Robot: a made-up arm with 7 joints.
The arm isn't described. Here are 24 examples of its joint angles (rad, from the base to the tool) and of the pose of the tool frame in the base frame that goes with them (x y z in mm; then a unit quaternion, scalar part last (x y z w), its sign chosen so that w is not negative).
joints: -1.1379 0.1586 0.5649 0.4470 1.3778 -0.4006 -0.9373
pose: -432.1 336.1 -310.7 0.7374 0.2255 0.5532 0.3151
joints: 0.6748 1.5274 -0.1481 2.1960 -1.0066 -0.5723 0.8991
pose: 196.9 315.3 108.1 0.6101 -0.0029 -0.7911 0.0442
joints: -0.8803 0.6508 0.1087 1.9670 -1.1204 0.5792 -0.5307
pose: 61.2 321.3 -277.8 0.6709 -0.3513 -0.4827 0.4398
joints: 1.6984 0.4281 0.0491 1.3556 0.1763 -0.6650 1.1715
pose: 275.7 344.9 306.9 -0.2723 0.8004 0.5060 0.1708
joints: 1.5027 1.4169 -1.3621 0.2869 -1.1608 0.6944 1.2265
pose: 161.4 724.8 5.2 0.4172 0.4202 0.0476 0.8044
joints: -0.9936 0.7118 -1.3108 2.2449 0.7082 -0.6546 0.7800
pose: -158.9 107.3 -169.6 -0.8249 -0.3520 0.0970 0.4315
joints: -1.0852 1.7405 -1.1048 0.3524 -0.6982 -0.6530 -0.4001
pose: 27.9 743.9 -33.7 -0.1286 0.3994 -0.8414 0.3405
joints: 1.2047 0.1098 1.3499 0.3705 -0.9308 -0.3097 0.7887
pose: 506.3 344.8 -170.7 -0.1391 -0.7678 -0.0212 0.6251
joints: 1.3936 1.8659 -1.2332 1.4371 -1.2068 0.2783 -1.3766
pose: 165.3 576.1 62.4 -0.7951 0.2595 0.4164 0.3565
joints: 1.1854 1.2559 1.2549 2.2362 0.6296 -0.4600 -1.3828
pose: -122.0 366.0 122.3 0.0718 0.5417 -0.3584 0.7569
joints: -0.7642 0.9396 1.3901 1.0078 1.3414 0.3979 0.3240
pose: -20.3 676.8 -81.8 0.0934 -0.6759 0.4166 0.6007
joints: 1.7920 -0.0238 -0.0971 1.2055 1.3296 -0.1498 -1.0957
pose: 322.7 153.6 335.6 -0.5066 -0.6480 0.4546 0.3417
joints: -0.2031 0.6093 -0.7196 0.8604 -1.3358 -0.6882 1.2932
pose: 60.4 344.0 -487.0 -0.3268 0.3447 -0.8550 0.2083
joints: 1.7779 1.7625 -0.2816 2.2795 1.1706 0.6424 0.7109
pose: -6.1 307.8 204.4 0.2287 -0.7263 -0.5164 0.3919
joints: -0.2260 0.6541 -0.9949 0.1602 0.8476 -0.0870 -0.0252
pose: -81.8 501.1 -462.8 0.2547 0.0430 -0.1249 0.9580
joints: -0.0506 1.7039 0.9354 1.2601 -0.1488 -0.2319 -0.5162
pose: 168.9 531.4 251.2 0.7590 -0.6392 -0.1223 0.0173
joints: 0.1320 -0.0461 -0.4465 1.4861 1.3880 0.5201 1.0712
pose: 286.4 54.7 -272.8 -0.9065 -0.3095 -0.0111 0.2871
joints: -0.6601 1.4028 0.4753 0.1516 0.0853 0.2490 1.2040
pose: -17.0 746.5 -82.3 0.1093 0.0701 0.0857 0.9878
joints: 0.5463 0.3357 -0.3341 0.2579 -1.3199 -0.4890 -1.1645
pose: 334.2 349.7 -421.7 0.4757 -0.6652 -0.4399 0.3711
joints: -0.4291 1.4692 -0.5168 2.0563 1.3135 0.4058 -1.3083
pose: 136.2 336.5 -212.3 0.4298 -0.2396 -0.0672 0.8679
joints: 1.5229 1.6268 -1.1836 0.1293 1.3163 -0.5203 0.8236
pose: 2.0 753.1 13.4 0.4031 -0.7411 0.0630 0.5333
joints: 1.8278 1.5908 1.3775 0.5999 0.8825 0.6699 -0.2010
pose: -165.5 703.0 -12.5 0.2954 0.7628 -0.5301 0.2233
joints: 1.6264 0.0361 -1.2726 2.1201 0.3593 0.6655 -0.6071
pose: 150.4 -31.8 77.6 -0.0127 -0.8997 -0.4149 0.1347
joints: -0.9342 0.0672 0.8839 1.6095 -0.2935 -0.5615 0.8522
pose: -109.1 419.4 -298.1 0.0841 -0.3688 -0.3366 0.8623
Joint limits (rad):
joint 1: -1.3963..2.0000
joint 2: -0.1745..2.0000
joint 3: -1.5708..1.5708
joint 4: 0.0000..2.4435
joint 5: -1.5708..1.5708
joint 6: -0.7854..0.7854
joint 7: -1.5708..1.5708
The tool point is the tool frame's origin. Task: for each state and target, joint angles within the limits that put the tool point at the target. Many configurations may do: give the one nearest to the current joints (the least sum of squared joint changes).
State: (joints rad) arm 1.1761 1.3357 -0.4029 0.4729 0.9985 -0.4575 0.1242
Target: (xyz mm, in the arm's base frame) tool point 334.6 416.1 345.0
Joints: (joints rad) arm 2.0000 0.5441 -0.2060 0.7020 0.9985 -0.4575 0.1242
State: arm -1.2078 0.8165 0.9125 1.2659 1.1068 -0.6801 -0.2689
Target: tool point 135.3 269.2 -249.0
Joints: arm -0.5395 0.3699 0.0972 2.0481 1.1068 -0.6801 -0.2689
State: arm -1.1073 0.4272 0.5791 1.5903 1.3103 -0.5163 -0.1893
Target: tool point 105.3 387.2 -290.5
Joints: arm -0.6196 0.4729 0.3665 1.7297 1.3103 -0.5163 -0.1893
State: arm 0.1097 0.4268 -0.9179 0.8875 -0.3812 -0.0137 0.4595
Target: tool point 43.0 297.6 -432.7
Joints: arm -0.2317 0.8224 -1.0136 1.3155 -0.3812 -0.0137 0.4595
